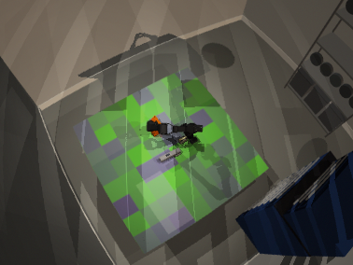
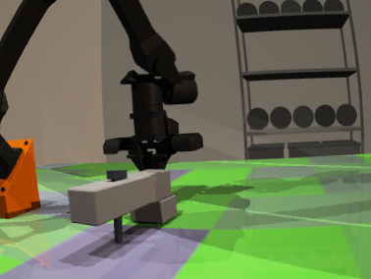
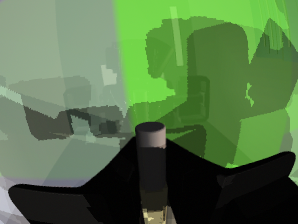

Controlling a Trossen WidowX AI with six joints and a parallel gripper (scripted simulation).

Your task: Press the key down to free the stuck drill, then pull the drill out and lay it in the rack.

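The drill is 4 cm to the right of my gripper tip and 4 cm above it. The rest, counted from my gripper tip: rack 5 cm to the right, 1 cm above; block 7 cm ahead, 22 cm to the right, 4 cm above; key 7 cm ahead, 25 cm to the right, 4 cm above.
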